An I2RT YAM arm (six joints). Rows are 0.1 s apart.
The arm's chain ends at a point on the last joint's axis. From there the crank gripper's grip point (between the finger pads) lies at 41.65 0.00 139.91 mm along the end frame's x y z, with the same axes.
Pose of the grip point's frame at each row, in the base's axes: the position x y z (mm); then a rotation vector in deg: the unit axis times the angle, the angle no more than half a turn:
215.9 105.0 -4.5 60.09 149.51 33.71
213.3 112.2 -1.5 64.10 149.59 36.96
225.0 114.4 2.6 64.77 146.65 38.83
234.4 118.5 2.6 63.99 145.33 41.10
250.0 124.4 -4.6 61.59 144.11 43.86
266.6 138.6 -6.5 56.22 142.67 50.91
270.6 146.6 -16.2 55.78 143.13 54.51
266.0 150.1 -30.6 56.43 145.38 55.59
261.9 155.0 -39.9 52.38 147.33 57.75
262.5 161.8 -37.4 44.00 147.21 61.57
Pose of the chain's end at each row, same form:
190.9 38.1 122.8 60.09 149.51 33.71
189.8 39.2 122.7 64.10 149.59 36.96
194.9 40.0 124.5 64.77 146.65 38.83
201.1 41.5 122.0 63.99 145.33 41.10
213.5 44.2 111.8 61.59 144.11 43.86
227.4 49.0 101.9 56.22 142.67 50.91
233.6 51.7 88.4 55.78 143.13 54.51
234.7 52.8 73.6 56.43 145.38 55.59
235.8 54.4 62.6 52.38 147.33 57.75
238.7 56.7 61.1 44.00 147.21 61.57

